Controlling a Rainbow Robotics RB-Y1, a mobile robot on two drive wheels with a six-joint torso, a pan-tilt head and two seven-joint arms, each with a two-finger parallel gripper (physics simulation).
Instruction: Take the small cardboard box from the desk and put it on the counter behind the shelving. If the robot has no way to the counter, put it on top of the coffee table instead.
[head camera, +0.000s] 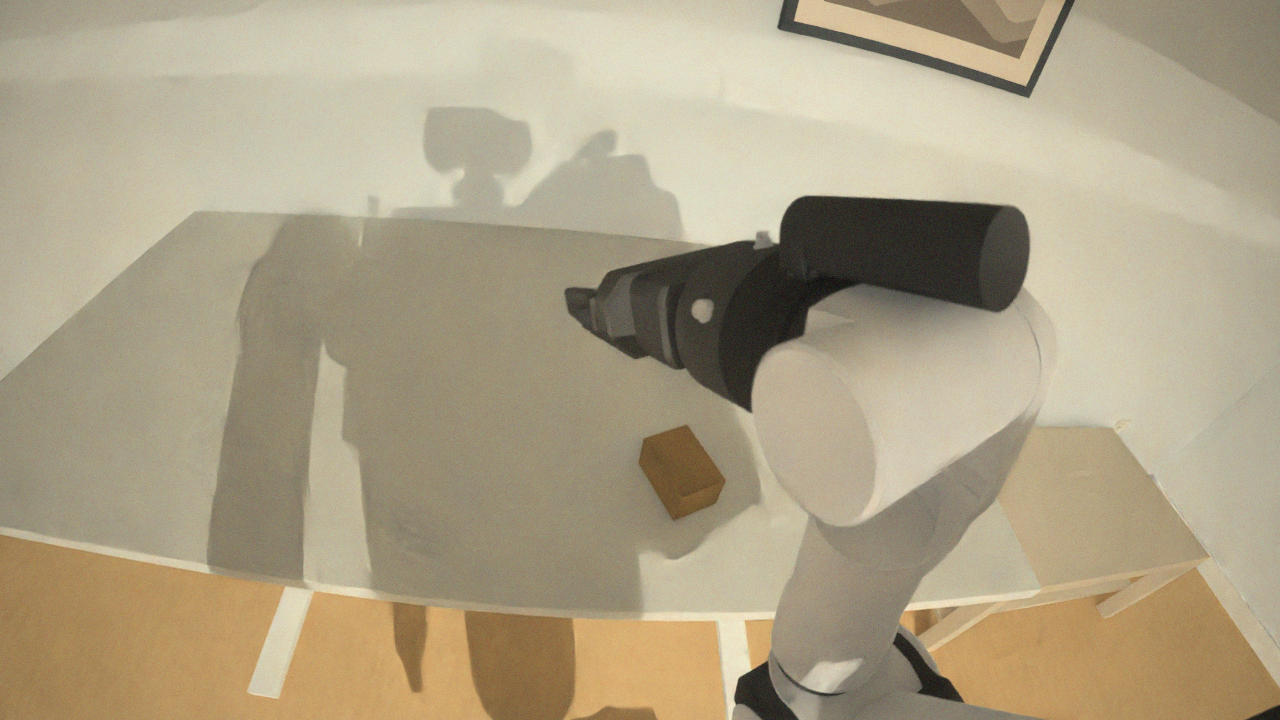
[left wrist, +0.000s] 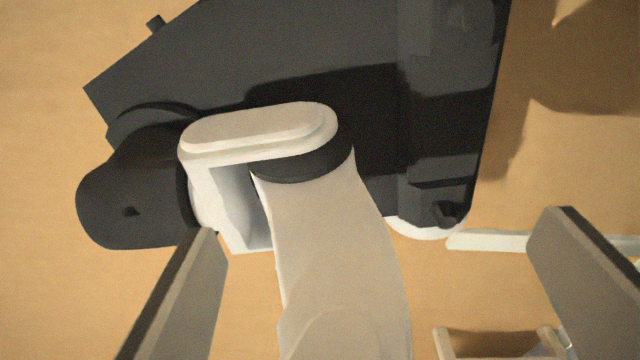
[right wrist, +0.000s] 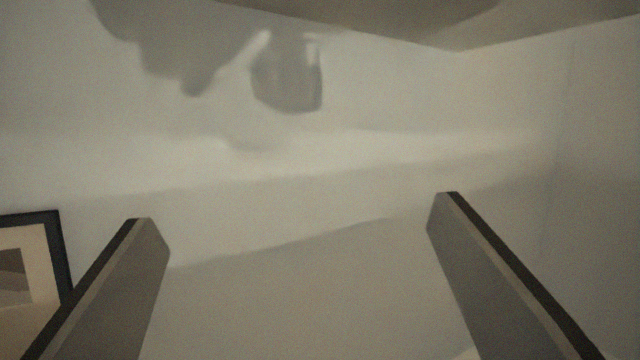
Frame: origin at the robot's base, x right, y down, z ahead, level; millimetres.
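Seen in the pictures: left gripper, fingertip midpoint: (left wrist: 373, 237); right gripper, fingertip midpoint: (head camera: 635, 283) (right wrist: 298, 222).
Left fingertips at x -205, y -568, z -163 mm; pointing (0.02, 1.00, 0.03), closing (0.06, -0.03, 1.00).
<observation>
A point is followed by its place in that frame.
The small cardboard box (head camera: 677, 470) @(x 219, y -1000, z 324 mm) sits on the light grey desk (head camera: 134, 429) @(x -478, y -950, z 519 mm), right of the desk's middle and nearer its front edge in the head view. My right gripper (head camera: 572, 302) (right wrist: 298, 222) @(x 140, y -1250, z 337 mm) is open and empty. In the head view it appears above the desk, beyond the box and a little to its left, with its fingers directed left. In the right wrist view its fingers face the wall. My left gripper (left wrist: 373, 237) @(x -205, y -568, z -163 mm) is open and empty, with the robot's base and floor below it; it does not show in the head view. The counter, the shelving and a coffee table cannot be made out.
My right arm (head camera: 895, 402) @(x 128, y -1390, z 81 mm) reaches over the desk's right part and hides some of it. A low beige table (head camera: 1096, 492) @(x 1765, y -450, z 269 mm) adjoins the desk's right end. A wall with a framed picture (head camera: 930, 67) @(x 826, y -1393, z 809 mm) (right wrist: 65, 260) @(x 534, y -1501, z 889 mm) stands behind the desk. Orange-brown floor (head camera: 134, 617) @(x -1095, y 0, z 684 mm) (left wrist: 45, 300) @(x 665, y 0, z -1397 mm) shows in front.
</observation>
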